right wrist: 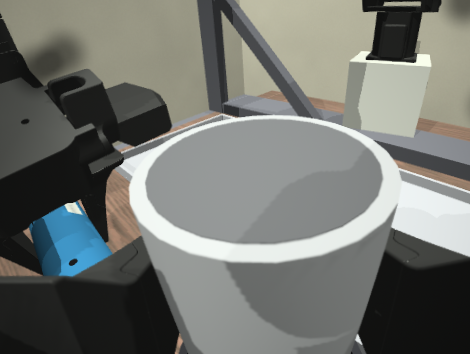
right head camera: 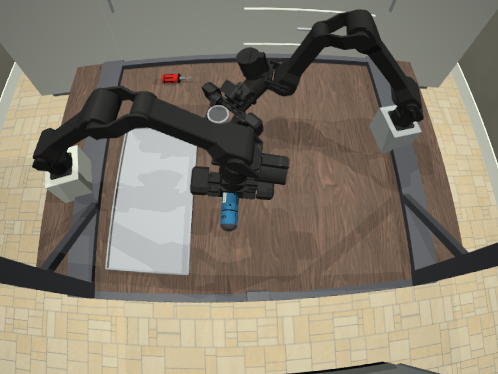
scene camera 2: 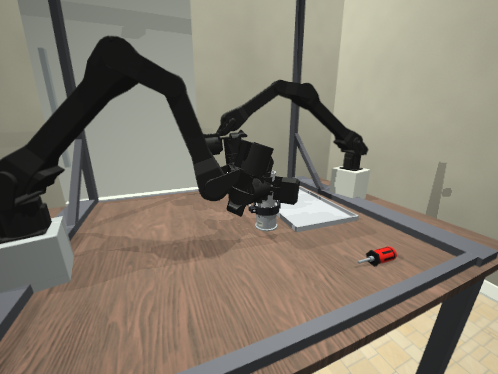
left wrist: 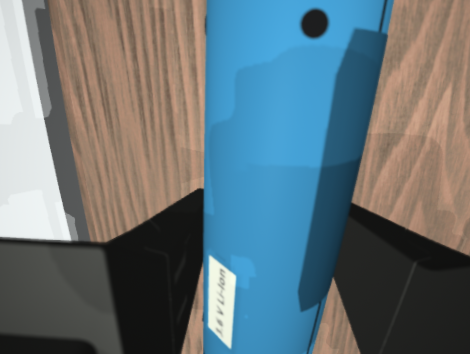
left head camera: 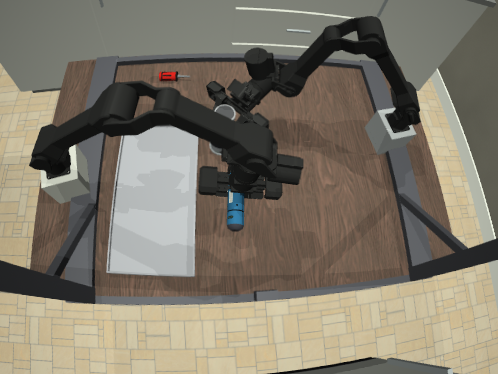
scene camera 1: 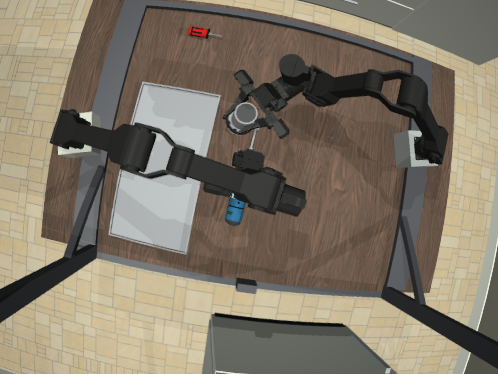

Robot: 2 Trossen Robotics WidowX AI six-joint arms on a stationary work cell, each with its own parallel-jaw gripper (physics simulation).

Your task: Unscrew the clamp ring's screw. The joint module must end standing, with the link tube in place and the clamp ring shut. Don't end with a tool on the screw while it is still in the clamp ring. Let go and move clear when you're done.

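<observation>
The grey-white link tube (left head camera: 225,112) (right head camera: 218,114) (scene camera 1: 246,114) (right wrist: 265,185) stands upright above the joint module (scene camera 2: 266,222), with the black clamp ring (scene camera 2: 268,209) around the joint. My right gripper (scene camera 1: 246,120) (right wrist: 256,214) is shut on the link tube. My left gripper (left wrist: 264,202) is shut on the blue electric screwdriver (left head camera: 235,215) (right head camera: 229,215) (scene camera 1: 234,211) (left wrist: 280,125) (right wrist: 70,245), which lies level. In scene camera 1 its thin metal shaft (scene camera 1: 253,138) reaches toward the clamp ring; whether it touches the screw is hidden. The screw cannot be made out.
A red screwdriver (left head camera: 168,76) (right head camera: 171,78) (scene camera 1: 199,32) (scene camera 2: 386,255) lies at the back left of the table in the head views. A light grey tray (left head camera: 150,240) (right head camera: 150,240) (scene camera 1: 150,210) (scene camera 2: 320,215) lies left of the module there. The two arms are close together around the module.
</observation>
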